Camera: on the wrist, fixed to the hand. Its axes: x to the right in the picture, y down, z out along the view.
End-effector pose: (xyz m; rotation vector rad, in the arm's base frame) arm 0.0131 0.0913 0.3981 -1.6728 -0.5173 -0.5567
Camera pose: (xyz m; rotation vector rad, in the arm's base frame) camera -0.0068 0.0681 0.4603 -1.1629 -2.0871 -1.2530
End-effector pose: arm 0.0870 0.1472 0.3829 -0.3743 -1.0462 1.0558
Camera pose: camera 0.1473 0.1456 0.4171 0.5982 -1.2936 -0.2626
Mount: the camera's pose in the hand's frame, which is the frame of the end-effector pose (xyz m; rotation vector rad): 0.0222 -0.0564 -0.0336 -0.0345 -0.4033 -1.4921
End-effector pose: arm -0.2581 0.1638 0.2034 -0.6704 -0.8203 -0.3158
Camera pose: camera -0.2530 0.0991 0.2276 -0.0148 -1.6105 -1.5678
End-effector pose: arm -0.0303 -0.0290 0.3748 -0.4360 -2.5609 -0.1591
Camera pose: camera -0.0509 -0.0826 0.4136 -1.5738 2.5842 0.6403
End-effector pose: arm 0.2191 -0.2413 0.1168 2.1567 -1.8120 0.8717
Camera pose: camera 0.2638 -0.2299 0.1685 2.8043 0.0873 0.0102
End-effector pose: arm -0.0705 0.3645 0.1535 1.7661 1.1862 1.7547
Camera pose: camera -0.1218 0.4041 0.1290 0.6290 1.5517 0.4796
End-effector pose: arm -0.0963 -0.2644 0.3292 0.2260 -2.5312 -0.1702
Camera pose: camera -0.0883 -0.3263 0.3592 -2.1447 2.1148 0.8562
